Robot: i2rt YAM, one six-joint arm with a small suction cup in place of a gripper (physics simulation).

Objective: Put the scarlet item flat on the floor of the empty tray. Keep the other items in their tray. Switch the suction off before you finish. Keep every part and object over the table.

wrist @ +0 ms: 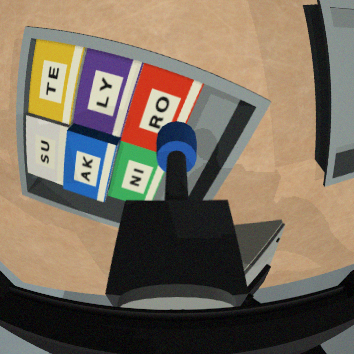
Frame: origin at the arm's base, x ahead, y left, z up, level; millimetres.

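Seen in the pictures: hand at its tool point: (175,139).
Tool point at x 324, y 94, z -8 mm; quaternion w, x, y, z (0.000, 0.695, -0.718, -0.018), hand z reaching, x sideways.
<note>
Offsets run from my tool point to a thing's top centre. "*": to the spot under its first point.
The scarlet box @[dz -53, dx +1, dy +17 mm] (161,102), labelled RO, stands in the holding tray @[* dz -45, dx +33, dy +161 mm] (22,100) at the end of the upper row, beside the purple box. My suction cup (176,145), with a blue tip, is in the middle of the view. It overlaps the lower right corner of the scarlet box and the edge of the green box @[dz -56, dx -78, dy +50 mm] (132,172). Nothing hangs from the cup, and it appears above the boxes; its exact height is hard to tell. Part of the empty tray @[* dz -45, dx -79, dy -214 mm] (340,179) shows at the right edge; the rest is out of view.
The yellow box @[dz -54, dx +44, dy +123 mm] (52,82) and purple box @[dz -59, dx +23, dy +70 mm] (104,90) share the scarlet box's row. The white box @[dz -49, dx -35, dy +156 mm] (45,150) and blue box @[dz -44, dx -57, dy +103 mm] (87,165) are in the green box's row. A grey metal-like block (257,242) shows behind my black tool body at the lower right.
</note>
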